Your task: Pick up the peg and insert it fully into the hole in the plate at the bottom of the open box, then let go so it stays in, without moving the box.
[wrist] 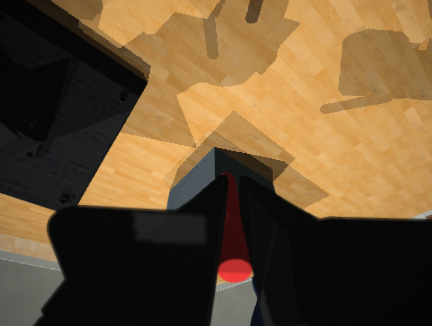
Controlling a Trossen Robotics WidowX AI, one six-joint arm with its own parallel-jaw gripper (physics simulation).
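Where they show: gripper, fingertip midpoint: (232, 183); arm's base, link origin: (3, 118).
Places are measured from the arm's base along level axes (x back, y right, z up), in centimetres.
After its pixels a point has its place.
Observation:
The red peg (235, 245) @(x -17.4, y -11.2, z 12.1 cm) is held between the two black fingers of my gripper (232, 183) @(x -17.5, y -11.3, z 8.7 cm), which is shut on it. The peg's round near end faces the camera; its far end reaches to the fingertips. The open box (192, 177) @(x -22.6, y 7.2, z -8.2 cm), blue-grey, shows partly beyond and below the fingertips, with one corner and parts of two walls in view. The fingers hide most of the box. The plate and its hole do not show, and I cannot tell whether the peg's far end is inside the box.
A dark base block (100, 135) @(x -7.9, y -0.6, z -2.0 cm) with screw holes stands at the left. The wooden table top (300, 135) @(x -34.9, y -8.8, z -10.8 cm) carries several shadows of the arm and the box. A grey surface (25, 285) shows past the table's edge at the lower left.

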